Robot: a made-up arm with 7 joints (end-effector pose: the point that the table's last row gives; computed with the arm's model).
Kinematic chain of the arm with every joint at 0, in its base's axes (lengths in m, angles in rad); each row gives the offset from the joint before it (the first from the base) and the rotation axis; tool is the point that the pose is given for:
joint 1: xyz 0 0.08 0 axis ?
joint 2: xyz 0 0.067 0 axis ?
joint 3: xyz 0 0 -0.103 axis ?
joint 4: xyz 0 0 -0.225 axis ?
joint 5: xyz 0 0 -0.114 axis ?
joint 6: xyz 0 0 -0.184 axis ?
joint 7: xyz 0 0 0 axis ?
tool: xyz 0 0 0
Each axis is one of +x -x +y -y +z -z.
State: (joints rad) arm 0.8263 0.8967 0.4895 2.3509 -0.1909 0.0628 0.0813
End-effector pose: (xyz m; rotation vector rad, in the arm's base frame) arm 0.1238 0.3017 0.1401 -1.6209 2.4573 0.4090
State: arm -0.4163 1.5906 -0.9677 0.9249 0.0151 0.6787 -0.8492
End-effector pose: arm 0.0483 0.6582 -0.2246 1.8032 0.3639 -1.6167
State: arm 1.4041 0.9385 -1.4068 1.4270 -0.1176 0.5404 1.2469
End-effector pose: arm 0.4555 0.2741 -0.0278 0.2812 -0.2550 -1.4948
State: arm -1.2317 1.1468 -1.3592 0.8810 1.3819 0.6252 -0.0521
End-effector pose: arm -0.3780 0.5263 -0.1845 0.3160 1.6854 -0.2198
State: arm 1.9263 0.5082 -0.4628 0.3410 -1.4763 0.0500 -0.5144
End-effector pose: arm 0.4879 0.4044 0.2763 2.5240 -1.2684 -0.4730
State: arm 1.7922 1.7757 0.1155 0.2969 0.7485 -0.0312 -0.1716
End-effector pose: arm -0.1503 0.7451 0.0549 0.9640 -2.0875 2.0863
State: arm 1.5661 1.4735 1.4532 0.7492 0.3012 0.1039 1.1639
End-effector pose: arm -0.1474 0.7102 0.0245 -0.6977 2.7652 -0.3427
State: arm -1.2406 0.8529 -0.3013 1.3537 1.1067 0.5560 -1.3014
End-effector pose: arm -0.2155 0.3856 -0.3676 1.1725 0.6339 -0.2103
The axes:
joint 1: -y
joint 2: +x
joint 3: +z
joint 4: -y
joint 5: +z
joint 6: +y
joint 7: -x

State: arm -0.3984 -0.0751 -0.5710 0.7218 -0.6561 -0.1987 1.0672
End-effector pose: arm -0.0576 -0.0005 -0.5640 -1.2746 -0.0012 -1.3399
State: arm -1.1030 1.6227 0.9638 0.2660 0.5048 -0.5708 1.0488
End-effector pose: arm 0.1060 0.7584 0.0035 0.5168 -0.5928 -0.7511
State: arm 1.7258 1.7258 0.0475 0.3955 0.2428 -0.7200 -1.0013
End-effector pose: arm -0.1150 0.7419 0.0981 -1.5267 1.2062 -1.5591
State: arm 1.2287 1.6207 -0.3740 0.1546 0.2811 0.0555 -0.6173
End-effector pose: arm 0.0009 0.7695 0.0450 1.9596 -0.7139 1.1837
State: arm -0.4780 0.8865 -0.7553 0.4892 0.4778 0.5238 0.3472
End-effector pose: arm -0.1156 0.5443 -0.4447 0.2790 0.7611 -0.2841
